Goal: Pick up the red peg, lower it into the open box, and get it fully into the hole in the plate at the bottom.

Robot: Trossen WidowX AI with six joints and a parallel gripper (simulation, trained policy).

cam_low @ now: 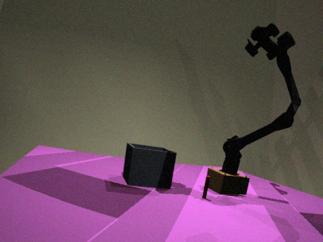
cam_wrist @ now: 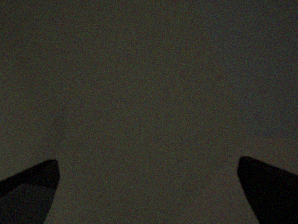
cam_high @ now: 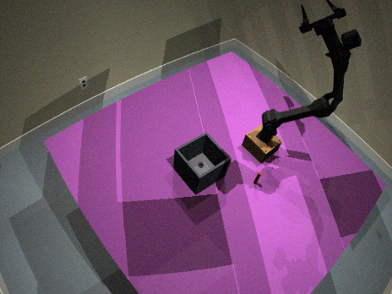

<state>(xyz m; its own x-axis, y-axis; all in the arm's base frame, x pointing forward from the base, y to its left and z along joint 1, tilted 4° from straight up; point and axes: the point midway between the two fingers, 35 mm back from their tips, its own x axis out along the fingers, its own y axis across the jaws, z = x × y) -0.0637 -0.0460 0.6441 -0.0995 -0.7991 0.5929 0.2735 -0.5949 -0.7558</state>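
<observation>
My gripper tip is now 30 cm short of the red peg, 14 cm to the right of it and 70 cm above it. The rest, counted from my gripper tip: grey plate (42 cm ahead, 8 cm to the right, 69 cm below).
</observation>
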